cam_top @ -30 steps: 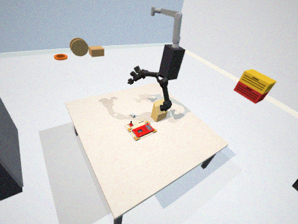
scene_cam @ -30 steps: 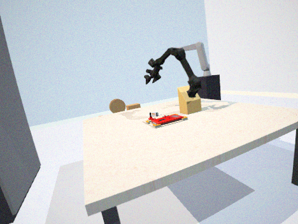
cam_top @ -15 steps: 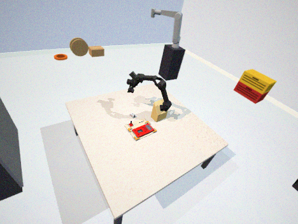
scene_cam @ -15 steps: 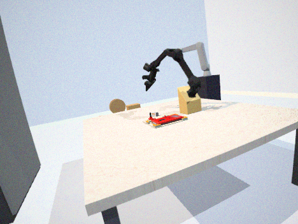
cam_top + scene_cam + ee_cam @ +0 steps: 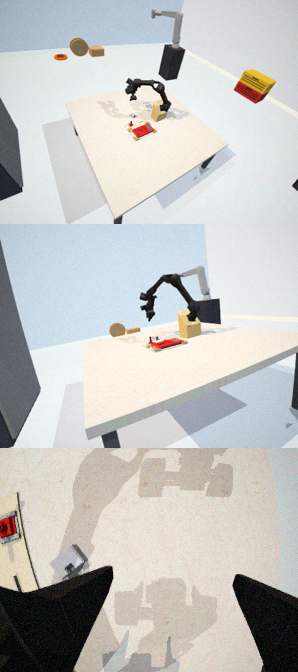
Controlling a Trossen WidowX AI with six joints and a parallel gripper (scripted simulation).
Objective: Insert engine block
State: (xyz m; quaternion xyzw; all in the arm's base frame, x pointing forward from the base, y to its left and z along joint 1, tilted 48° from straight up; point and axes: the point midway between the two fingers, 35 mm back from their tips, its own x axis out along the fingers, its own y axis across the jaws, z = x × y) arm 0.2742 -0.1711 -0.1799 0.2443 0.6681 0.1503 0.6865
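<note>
Right now the engine block is 13 cm to the left of my gripper tip and 14 cm below it.
</note>
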